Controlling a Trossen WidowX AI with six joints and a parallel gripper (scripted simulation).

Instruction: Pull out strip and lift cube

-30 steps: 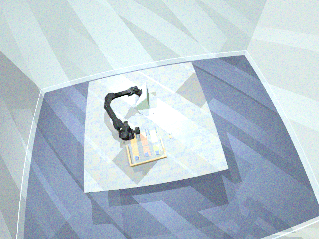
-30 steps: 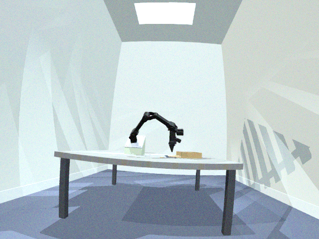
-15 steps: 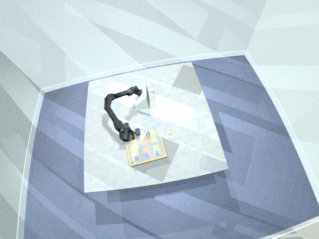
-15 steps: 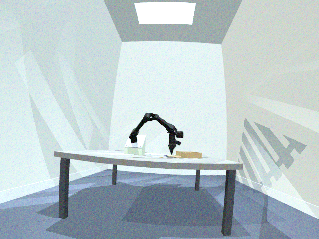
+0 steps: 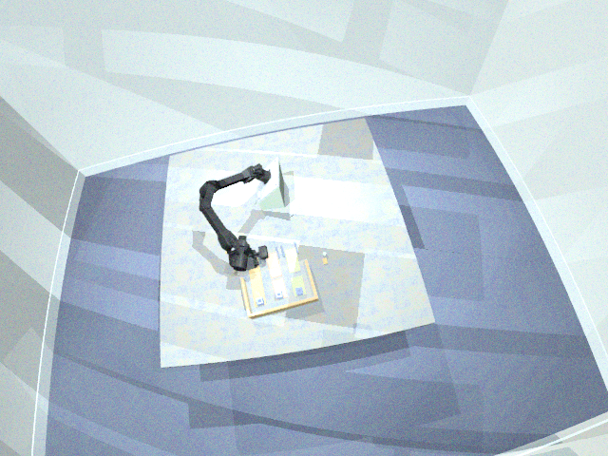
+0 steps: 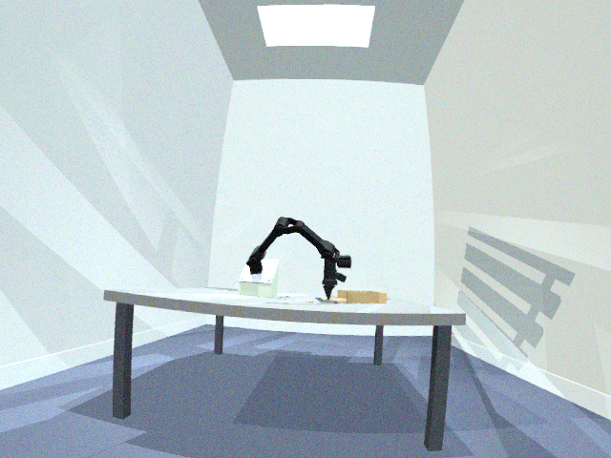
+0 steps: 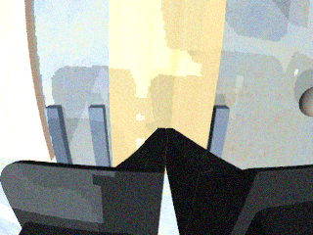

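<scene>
Right now my gripper tip is 100 mm short of the pale orange strip.
</scene>
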